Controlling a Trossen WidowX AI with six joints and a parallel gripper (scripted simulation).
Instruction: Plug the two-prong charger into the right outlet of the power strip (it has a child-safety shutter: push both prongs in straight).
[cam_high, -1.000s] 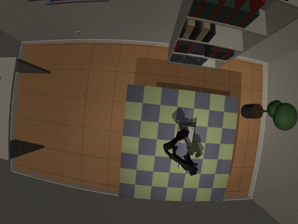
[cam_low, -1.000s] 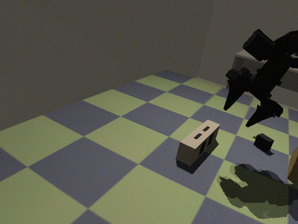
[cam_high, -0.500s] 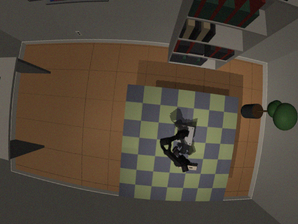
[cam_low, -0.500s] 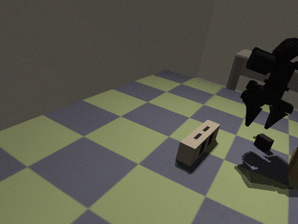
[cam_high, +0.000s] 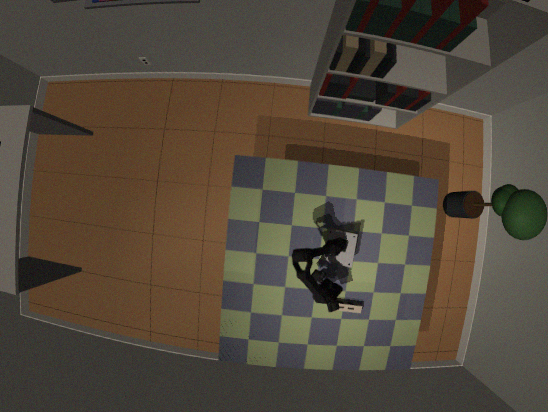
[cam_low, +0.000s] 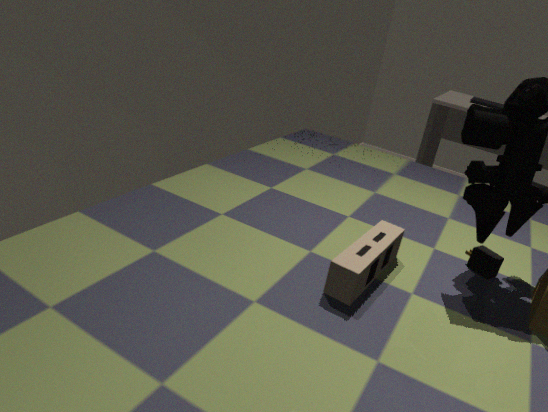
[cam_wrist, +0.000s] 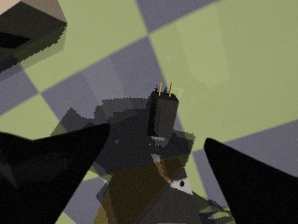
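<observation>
My gripper tip is now 5 cm above the black two-prong charger, 2 cm short of it and 1 cm to the left of it.
</observation>
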